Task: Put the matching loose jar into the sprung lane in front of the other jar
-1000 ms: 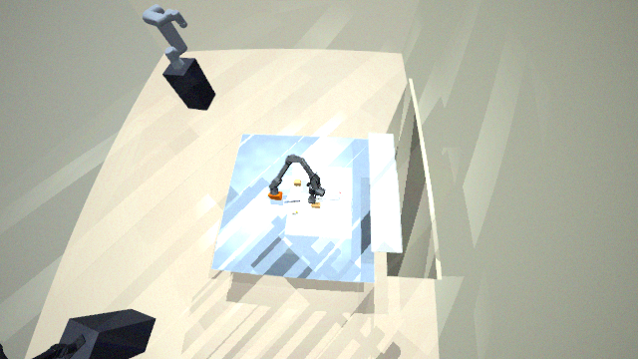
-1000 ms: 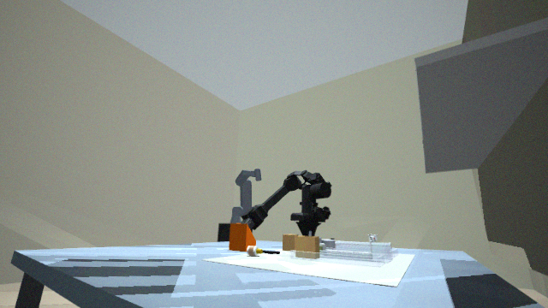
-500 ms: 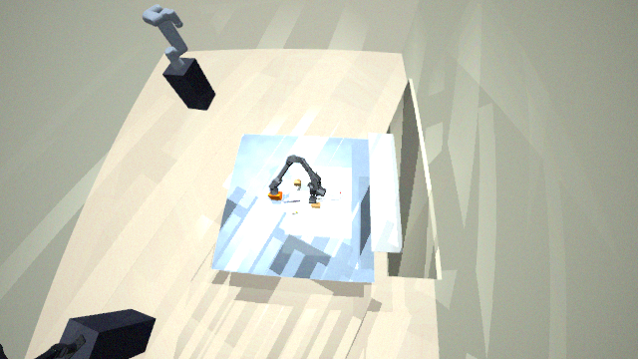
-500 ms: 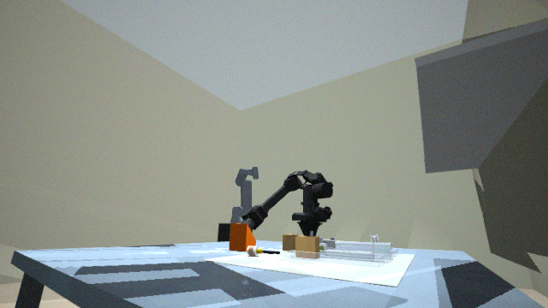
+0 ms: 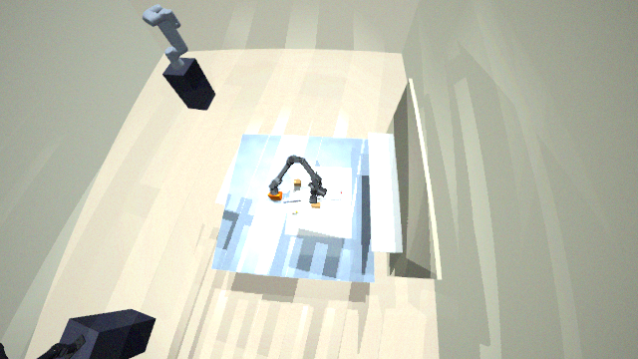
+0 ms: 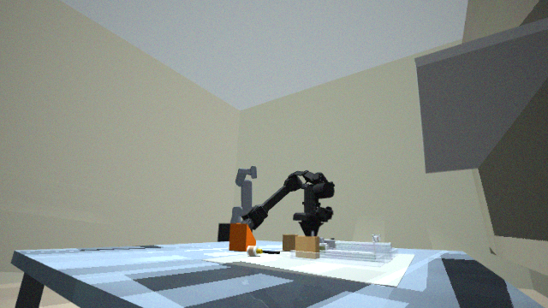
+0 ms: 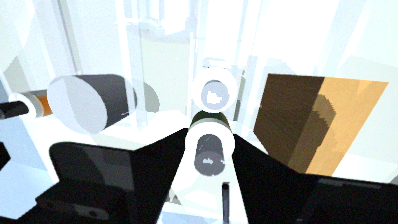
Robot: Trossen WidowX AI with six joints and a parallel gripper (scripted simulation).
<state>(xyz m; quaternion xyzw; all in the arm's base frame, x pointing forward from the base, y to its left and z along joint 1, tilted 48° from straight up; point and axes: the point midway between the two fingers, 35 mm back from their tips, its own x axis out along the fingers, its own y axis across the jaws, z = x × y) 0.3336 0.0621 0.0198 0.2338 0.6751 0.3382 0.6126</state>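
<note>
Right now the brown box is 30 mm ahead of my gripper tip, 70 mm to the right of it and 10 mm below it. Round my gripper tip: pusher plate (140 mm ahead, 50 mm to the left); clear lane (140 mm ahead, 40 mm to the left, 30 mm below); grey cylinder (130 mm to the left, 20 mm below).
</note>
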